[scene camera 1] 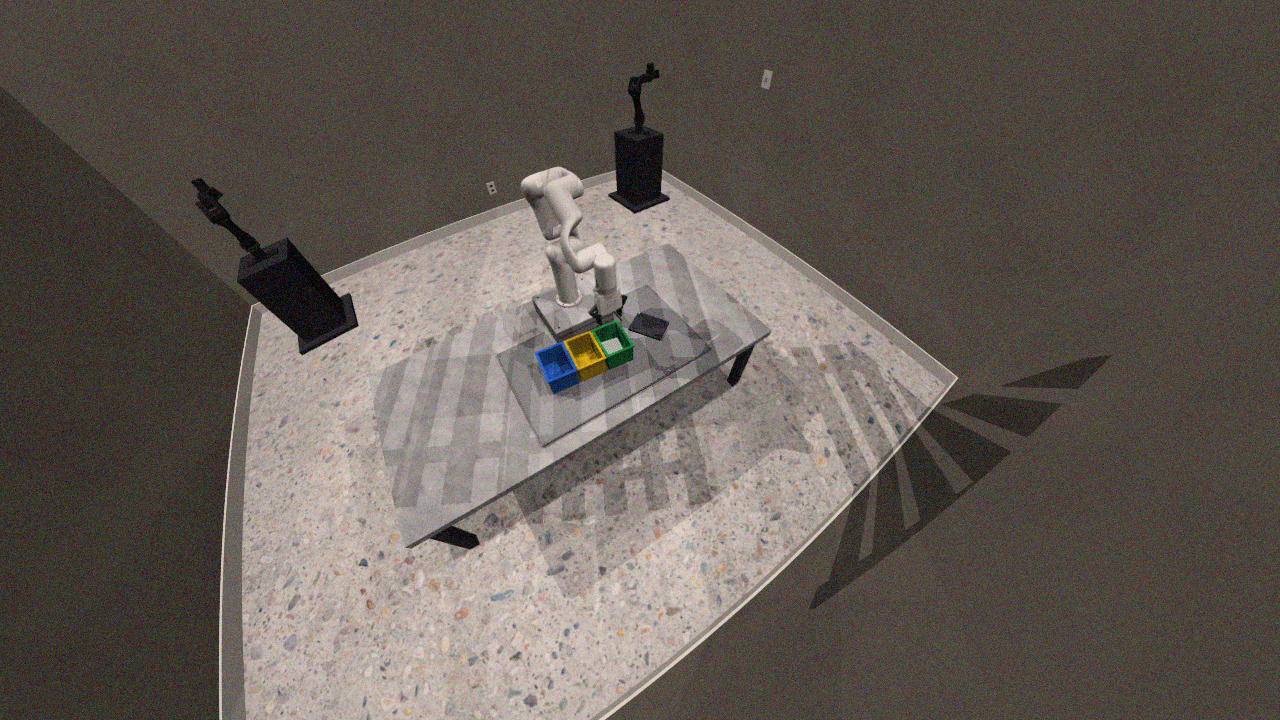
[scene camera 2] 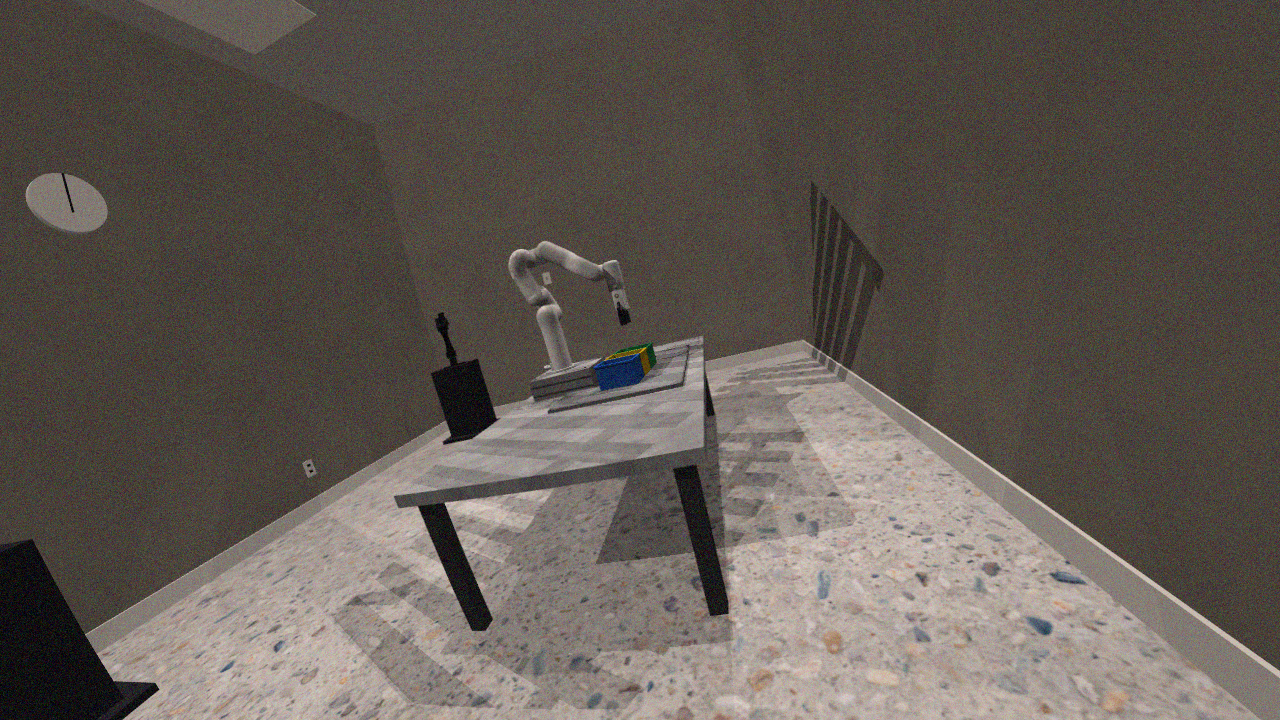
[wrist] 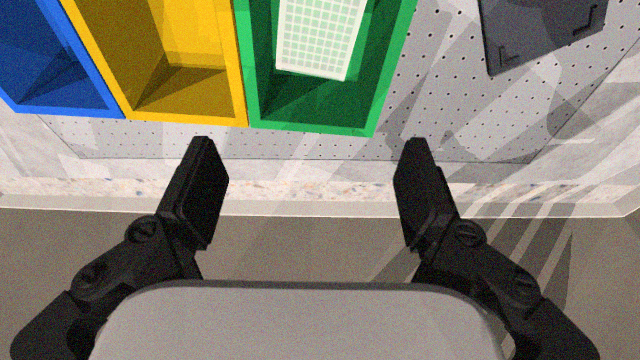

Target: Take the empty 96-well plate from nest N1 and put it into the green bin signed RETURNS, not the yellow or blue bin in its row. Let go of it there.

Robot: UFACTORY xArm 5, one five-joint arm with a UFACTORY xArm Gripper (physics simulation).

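Where they show: gripper, fingertip midpoint: (scene camera 1: 609,319) (scene camera 2: 626,323) (wrist: 309,158); arm's base at its link origin: (scene camera 1: 569,298) (scene camera 2: 563,369).
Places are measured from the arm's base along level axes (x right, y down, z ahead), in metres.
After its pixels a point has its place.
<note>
The white 96-well plate (scene camera 1: 613,344) @(x -0.030, y 0.068, z 0.322 m) (wrist: 320,37) @(x -0.009, y 0.063, z 0.368 m) lies inside the green bin (scene camera 1: 619,360) @(x 0.010, y 0.045, z 0.425 m) (scene camera 2: 650,355) @(x 0.026, y 0.029, z 0.423 m) (wrist: 310,127) @(x 0.004, y -0.018, z 0.425 m), its far end cut off by the wrist view's edge. My gripper (scene camera 1: 608,315) @(x -0.009, y -0.137, z 0.345 m) (scene camera 2: 623,317) @(x -0.009, y -0.137, z 0.345 m) (wrist: 309,158) @(x -0.009, y -0.137, z 0.345 m) is open and empty, raised above the bin row, with the plate apart from its fingers. The yellow bin (scene camera 1: 592,369) @(x 0.134, y 0.027, z 0.403 m) (wrist: 185,118) @(x 0.130, y -0.018, z 0.403 m) stands beside the green one, and the blue bin (scene camera 1: 563,383) @(x 0.264, y 0.037, z 0.380 m) (scene camera 2: 617,371) @(x 0.306, y 0.017, z 0.303 m) (wrist: 70,111) @(x 0.253, y -0.018, z 0.381 m) at the row's other end. The RETURNS sign is not readable.
A dark flat nest (scene camera 1: 648,325) @(x -0.231, y 0.070, z 0.329 m) (wrist: 540,35) @(x -0.255, y 0.070, z 0.377 m) with corner guides lies beside the green bin; its label is not readable. The bins stand on a grey perforated board (scene camera 1: 546,420) @(x 0.402, y 0.082, z 0.459 m) (wrist: 450,75) @(x -0.172, y 0.082, z 0.430 m) on the table (scene camera 1: 447,483) @(x 0.840, y 0.095, z 0.450 m). Black pedestals (scene camera 1: 638,170) (scene camera 1: 290,291) bearing black arms stand behind.
</note>
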